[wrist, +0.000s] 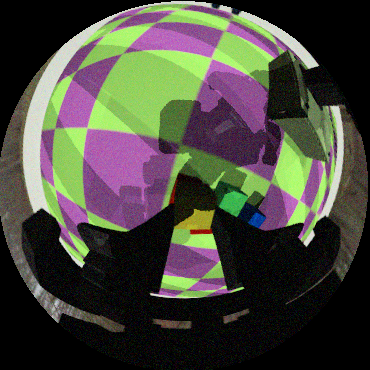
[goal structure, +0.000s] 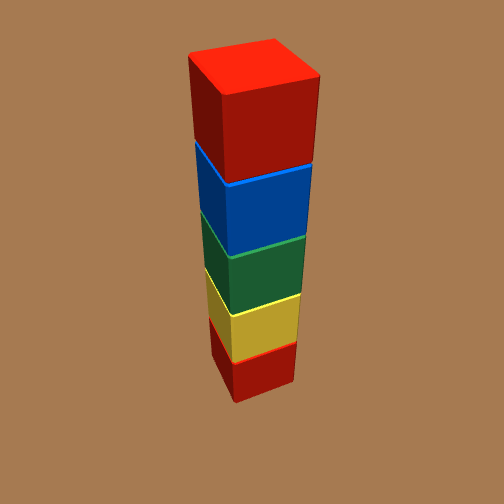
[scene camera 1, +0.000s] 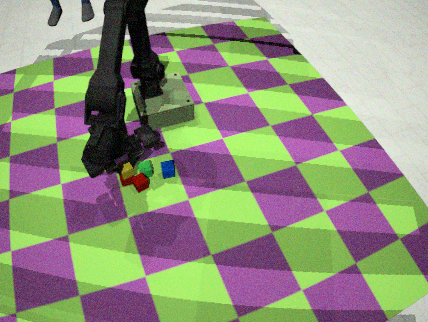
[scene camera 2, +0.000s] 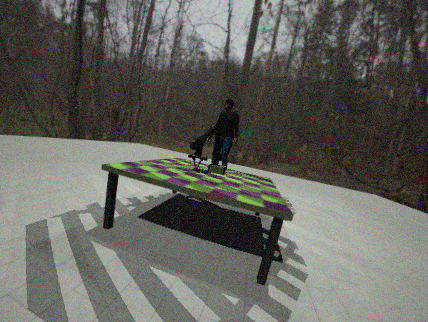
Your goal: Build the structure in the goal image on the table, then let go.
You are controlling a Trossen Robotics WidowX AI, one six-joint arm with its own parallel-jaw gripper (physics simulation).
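Frame: origin at the arm's base, x ahead, y left, z up, level; metres.
Seen in the pictures: gripper, fingertip midpoint: (wrist: 192, 207) (scene camera 1: 126, 170) (scene camera 2: 196, 166); arm's base, origin of the base link: (scene camera 1: 150, 90) (scene camera 2: 215, 164).
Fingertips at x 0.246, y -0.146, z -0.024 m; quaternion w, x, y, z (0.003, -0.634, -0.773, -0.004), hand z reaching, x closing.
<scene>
Pixels of each thing's top centre, then the offset from my fingertips to it. Level surfaces: height alone.
- yellow cube, middle of its top: (wrist: 194, 215) (scene camera 1: 124, 165) dx -0.003, dy -0.001, dz +0.016 m
- second red cube, middle of its top: (wrist: 203, 224) (scene camera 1: 139, 179) dx +0.029, dy +0.025, dz -0.015 m
- green cube, middle of its top: (wrist: 232, 204) (scene camera 1: 144, 166) dx -0.006, dy +0.050, dz -0.015 m
- blue cube, middle of its top: (wrist: 255, 223) (scene camera 1: 167, 165) dx +0.017, dy +0.108, dz -0.015 m
- purple checked table, its level: dz -0.048 m
My gripper (scene camera 1: 124, 165) (wrist: 193, 215) is shut on a yellow cube (scene camera 1: 127, 169) (wrist: 193, 205) and holds it on or just above a red cube (scene camera 1: 124, 181) (wrist: 201, 231); I cannot tell whether they touch. A second red cube (scene camera 1: 140, 181) lies on the table just right of the first. A green cube (scene camera 1: 145, 168) (wrist: 233, 202) lies behind them. A blue cube (scene camera 1: 167, 168) (wrist: 254, 216) lies further right. In the far scene view the cubes and the gripper (scene camera 2: 197, 165) are tiny.
The grey arm base (scene camera 1: 171, 103) (wrist: 298, 117) (scene camera 2: 216, 168) stands behind the cubes on the green and purple checked table (scene camera 1: 262, 207) (scene camera 2: 221, 186). A human figure (scene camera 2: 226, 133) stands beyond the table's far edge.
</scene>
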